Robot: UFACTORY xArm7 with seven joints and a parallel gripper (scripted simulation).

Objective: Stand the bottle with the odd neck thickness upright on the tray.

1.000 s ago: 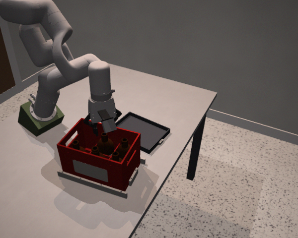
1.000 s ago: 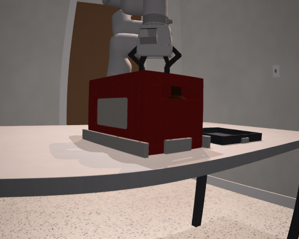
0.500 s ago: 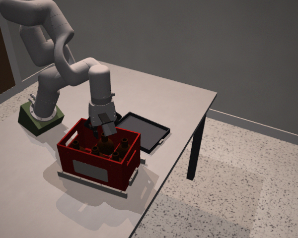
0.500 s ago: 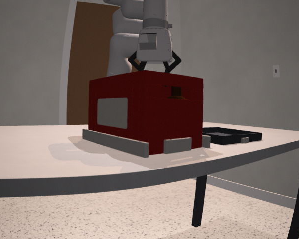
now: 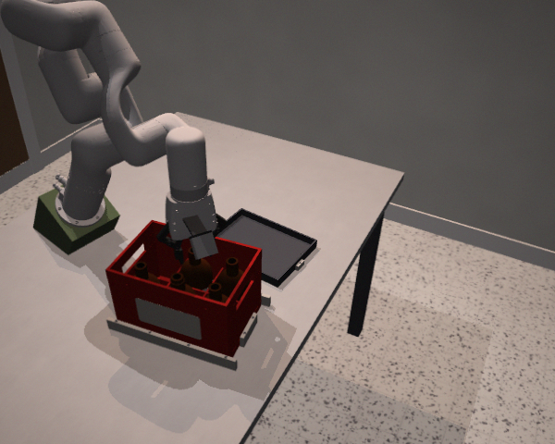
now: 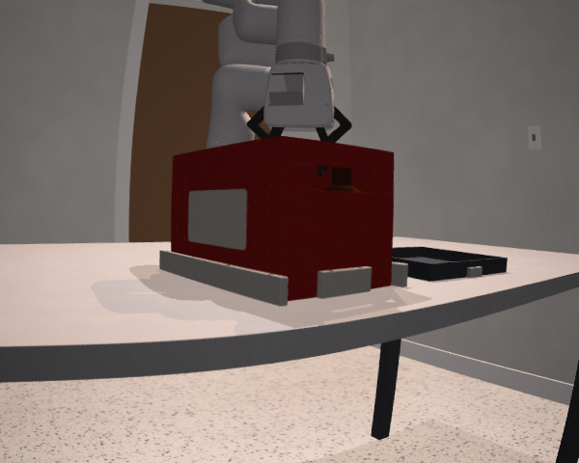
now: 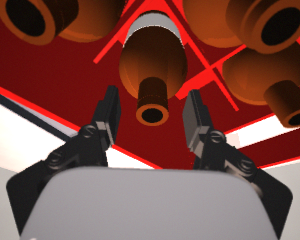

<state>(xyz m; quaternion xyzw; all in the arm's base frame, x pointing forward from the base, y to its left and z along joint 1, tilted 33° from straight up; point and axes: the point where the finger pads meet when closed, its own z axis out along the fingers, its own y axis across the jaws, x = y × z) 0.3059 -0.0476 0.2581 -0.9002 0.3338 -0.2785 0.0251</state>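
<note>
The red crate is 8 cm below my hand, 5 cm to the right of it and 1 cm ahead of it. The rest, counted from my hand: black tray 24 cm to the left, 15 cm below, 5 cm ahead.
</note>
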